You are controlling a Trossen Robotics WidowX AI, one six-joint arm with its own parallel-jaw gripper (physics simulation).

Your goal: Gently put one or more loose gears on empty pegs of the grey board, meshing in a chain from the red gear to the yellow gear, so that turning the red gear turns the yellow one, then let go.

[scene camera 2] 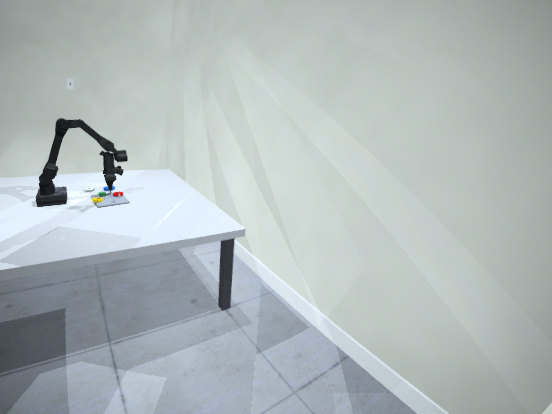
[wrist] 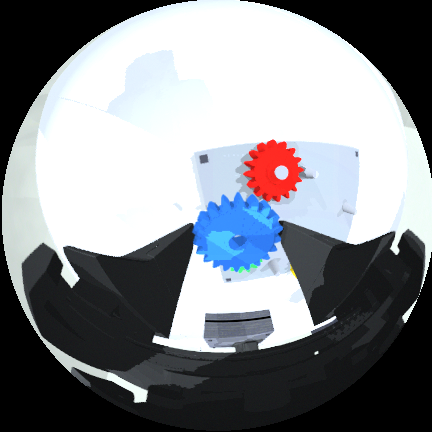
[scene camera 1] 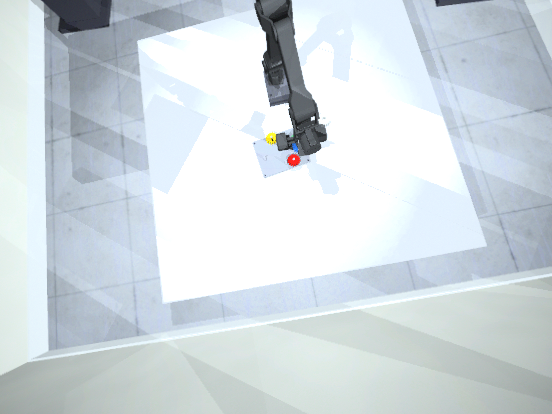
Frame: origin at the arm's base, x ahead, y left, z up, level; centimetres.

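Seen in the pictures: gripper, fingertip midpoint: (scene camera 2: 110,188) (wrist: 236,227); arm's base, origin of the base link: (scene camera 2: 47,193) (wrist: 245,342) (scene camera 1: 275,78).
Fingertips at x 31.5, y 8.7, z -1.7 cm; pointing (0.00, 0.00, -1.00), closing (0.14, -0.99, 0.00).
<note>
Pixels of each thing's middle, then the offset from my fingertips to it.
- blue gear, body centre: (wrist: 236,235) (scene camera 1: 299,145) (scene camera 2: 109,188) dz +0.3, dx -0.6, dy -0.1 cm
- grey board, body centre: (wrist: 305,226) (scene camera 1: 280,149) (scene camera 2: 108,197) dz -2.4, dx -0.5, dy -8.4 cm
- red gear, body centre: (wrist: 274,170) (scene camera 1: 293,160) dz -2.3, dx +4.5, dy -3.0 cm
- yellow gear, body centre: (scene camera 1: 271,138) (scene camera 2: 97,199) dz -2.2, dx -6.1, dy -11.9 cm
- green gear, body centre: (wrist: 242,255) (scene camera 2: 102,193) dz -2.3, dx -4.7, dy -1.8 cm
- white gear, body centre: (scene camera 1: 323,119) (scene camera 2: 89,189) dz -3.1, dx -13.4, dy +11.1 cm
- second peg, body centre: (wrist: 350,209) dz -2.1, dx +2.6, dy -15.3 cm
- third peg, body centre: (wrist: 274,268) dz -2.1, dx -6.5, dy -6.4 cm
My gripper (scene camera 1: 295,144) (scene camera 2: 110,188) (wrist: 236,227) is shut on the blue gear (scene camera 1: 295,148) (scene camera 2: 106,188) (wrist: 225,220) and holds it a little above the grey board (scene camera 1: 270,162) (scene camera 2: 112,203) (wrist: 220,175). The blue gear's hole shows dark in the wrist view; whether a peg lies under it is hidden. The red gear (scene camera 1: 293,160) (scene camera 2: 118,194) (wrist: 265,172) sits on the board. The yellow gear (scene camera 1: 271,138) (scene camera 2: 97,200) sits near another edge. The green gear (scene camera 2: 102,194) (wrist: 244,269) is on the board, mostly hidden below the blue gear in the wrist view.
A white gear (scene camera 2: 89,190) lies on the table between the arm's base (scene camera 2: 51,196) and the board. Bare pegs show in the wrist view: one peg (wrist: 311,174) beside the red gear, a second peg (wrist: 348,208) near the right edge, and a third peg (wrist: 273,266) near the green gear.
</note>
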